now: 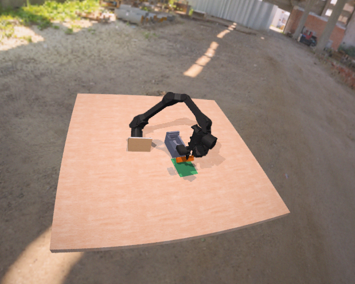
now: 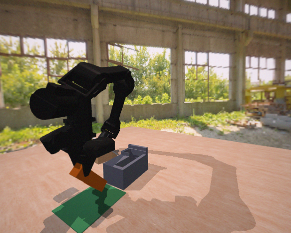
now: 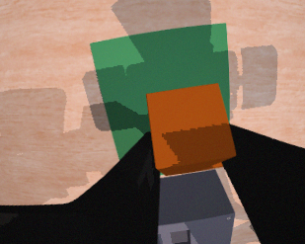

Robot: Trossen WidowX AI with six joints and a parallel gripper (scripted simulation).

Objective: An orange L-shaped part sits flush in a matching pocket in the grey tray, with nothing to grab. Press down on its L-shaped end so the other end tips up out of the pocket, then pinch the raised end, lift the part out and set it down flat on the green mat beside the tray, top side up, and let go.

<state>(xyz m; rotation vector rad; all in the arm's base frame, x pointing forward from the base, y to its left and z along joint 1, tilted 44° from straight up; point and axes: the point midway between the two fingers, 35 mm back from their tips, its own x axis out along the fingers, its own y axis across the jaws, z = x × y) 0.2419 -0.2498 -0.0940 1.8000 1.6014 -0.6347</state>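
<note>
Right now my gripper tip is 2 cm to the right of the green mat and 10 cm above it. From my gripper tip the other things lie so: orange L-shaped part 2 cm behind, 3 cm to the left, 3 cm below.
</note>
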